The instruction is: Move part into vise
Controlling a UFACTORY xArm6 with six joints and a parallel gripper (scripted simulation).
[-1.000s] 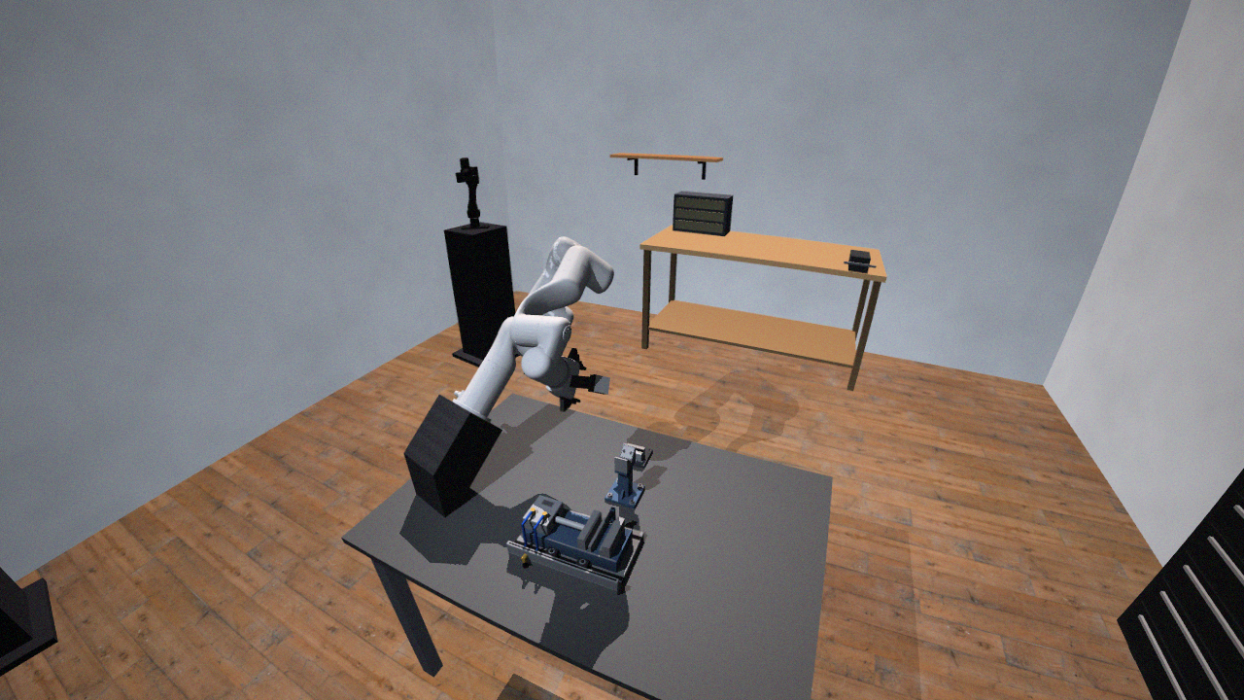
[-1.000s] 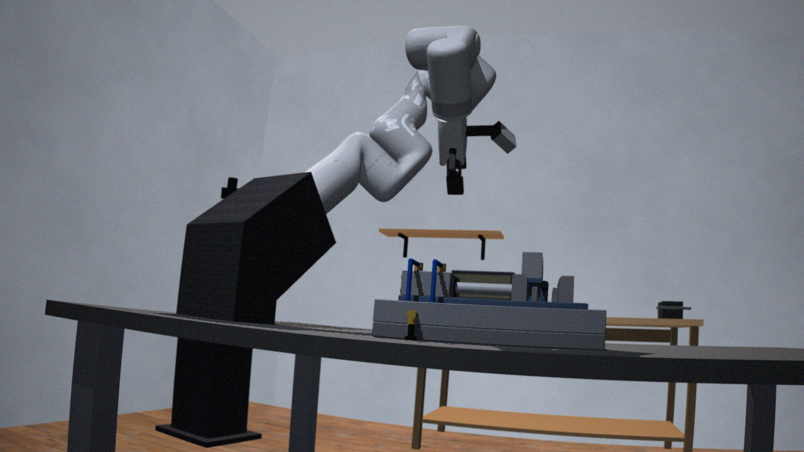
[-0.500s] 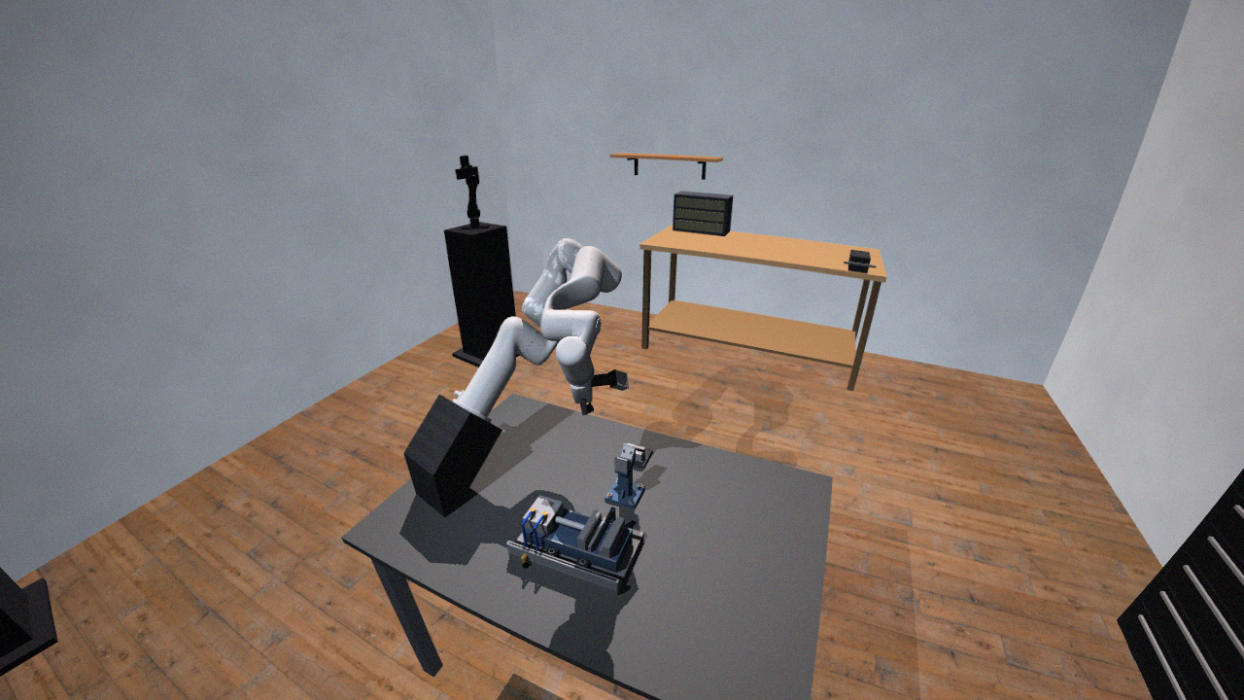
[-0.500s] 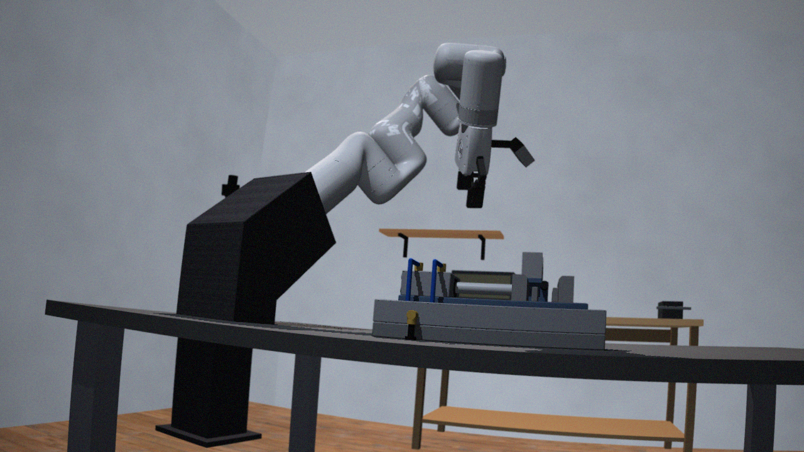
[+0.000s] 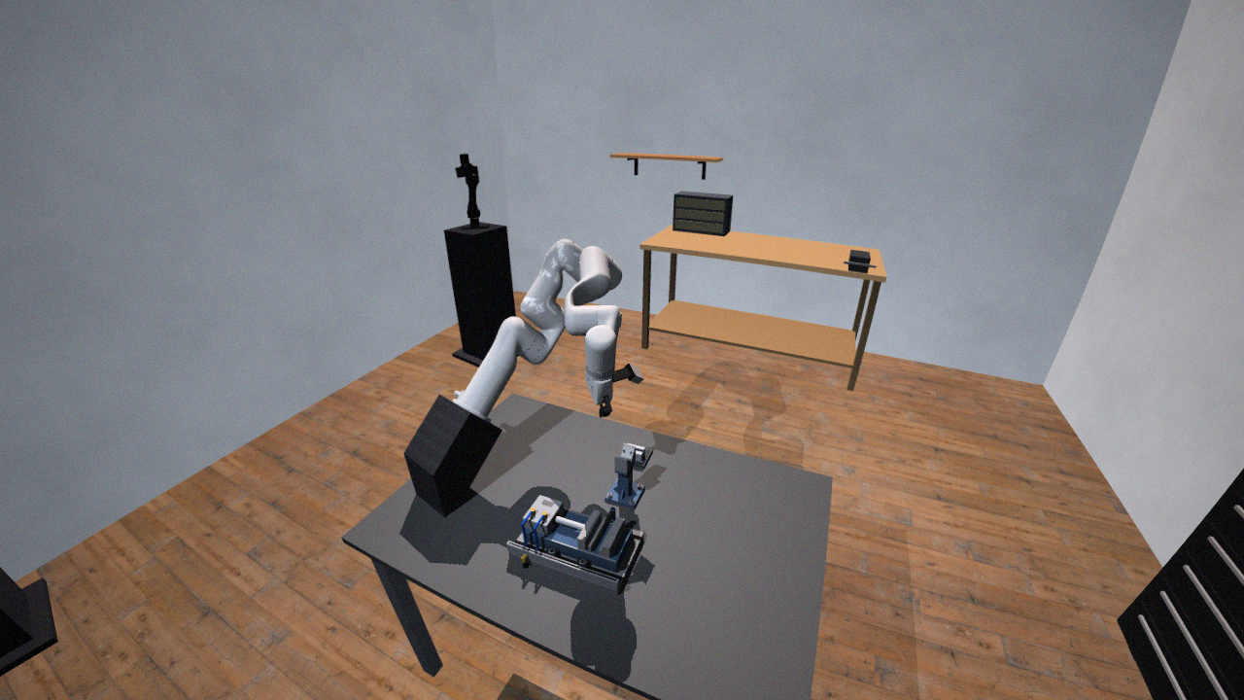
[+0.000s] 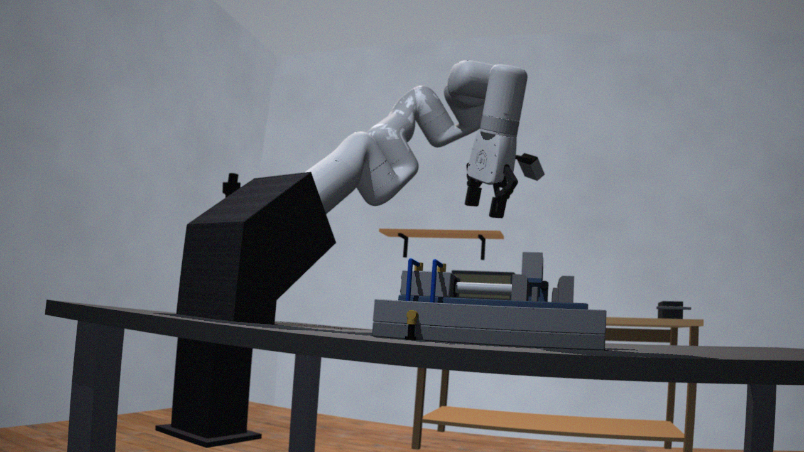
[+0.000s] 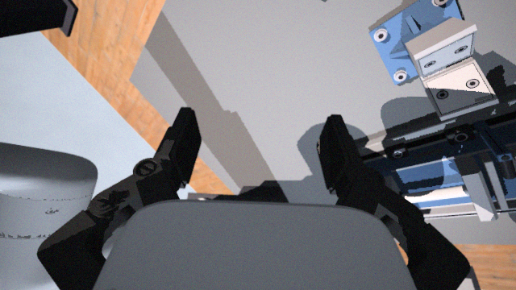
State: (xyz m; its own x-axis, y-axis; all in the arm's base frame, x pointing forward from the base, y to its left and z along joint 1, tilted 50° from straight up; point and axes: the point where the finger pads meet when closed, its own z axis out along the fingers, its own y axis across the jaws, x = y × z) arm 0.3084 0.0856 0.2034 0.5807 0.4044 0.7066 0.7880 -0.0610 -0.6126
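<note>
The part is 24 cm below my hand, 11 cm to the left of it and 5 cm ahead of it. From my hand the other things lie so: air cylinder (29 cm to the right, 19 cm below, 3 cm ahead); air cylinder rod (27 cm to the right, 19 cm below, 10 cm ahead); work stop (21 cm to the right, 18 cm below, 18 cm ahead).
</note>
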